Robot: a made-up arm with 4 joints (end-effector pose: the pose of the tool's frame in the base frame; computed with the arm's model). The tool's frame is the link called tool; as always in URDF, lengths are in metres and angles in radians.
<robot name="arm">
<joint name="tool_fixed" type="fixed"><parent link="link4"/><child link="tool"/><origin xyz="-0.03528 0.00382 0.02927" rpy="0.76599 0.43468 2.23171"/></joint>
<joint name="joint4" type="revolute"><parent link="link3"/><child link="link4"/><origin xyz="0.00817 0.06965 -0.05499" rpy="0.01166 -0.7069 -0.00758"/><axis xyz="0 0 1"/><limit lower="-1.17" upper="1.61"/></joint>
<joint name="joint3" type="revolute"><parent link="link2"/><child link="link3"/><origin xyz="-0.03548 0.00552 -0.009" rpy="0.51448 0.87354 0.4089"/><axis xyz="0 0 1"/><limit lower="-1.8" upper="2.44"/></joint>
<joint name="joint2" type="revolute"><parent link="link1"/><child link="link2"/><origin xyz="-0.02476 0.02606 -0.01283" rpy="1.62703 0 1.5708"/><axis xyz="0 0 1"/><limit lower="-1.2" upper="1.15"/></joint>
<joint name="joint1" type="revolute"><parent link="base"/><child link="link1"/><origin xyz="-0.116 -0.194 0.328" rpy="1.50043 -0.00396 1.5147"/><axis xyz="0 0 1"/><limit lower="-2.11" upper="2.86"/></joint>
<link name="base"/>
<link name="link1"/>
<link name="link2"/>
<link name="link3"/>
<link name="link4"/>
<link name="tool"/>
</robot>
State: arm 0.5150 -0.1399 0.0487 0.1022
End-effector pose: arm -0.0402 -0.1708 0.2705 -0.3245 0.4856 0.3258
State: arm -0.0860 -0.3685 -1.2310 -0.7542
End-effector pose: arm -0.0390 -0.2941 0.3767 0.4988 -0.5464 -1.4584
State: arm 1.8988 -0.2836 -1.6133 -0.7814
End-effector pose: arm -0.0500 -0.1841 0.2057 -1.5522 1.4927 2.5578
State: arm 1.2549 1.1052 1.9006 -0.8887
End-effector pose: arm -0.2667 -0.2160 0.3077 0.0542 -0.5138 2.5835
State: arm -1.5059 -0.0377 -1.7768 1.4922
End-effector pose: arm -0.1009 -0.2168 0.4066 -1.3788 0.0450 -1.1495
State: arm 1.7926 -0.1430 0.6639 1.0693
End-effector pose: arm -0.0937 -0.1228 0.3276 -0.2973 0.2376 1.5812
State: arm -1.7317 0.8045 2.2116 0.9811
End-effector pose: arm -0.2159 -0.1846 0.3885 1.7340 -1.0479 -2.7333
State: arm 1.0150 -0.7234 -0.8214 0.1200
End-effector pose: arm -0.0155 -0.2608 0.3095 0.7177 0.1813 -0.4927
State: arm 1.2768 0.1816 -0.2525 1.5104
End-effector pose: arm -0.0898 -0.1577 0.2808 0.5600 0.5844 2.0864
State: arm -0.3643 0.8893 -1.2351 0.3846
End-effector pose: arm -0.1208 -0.2939 0.2919 -1.4909 0.5943 -1.4725
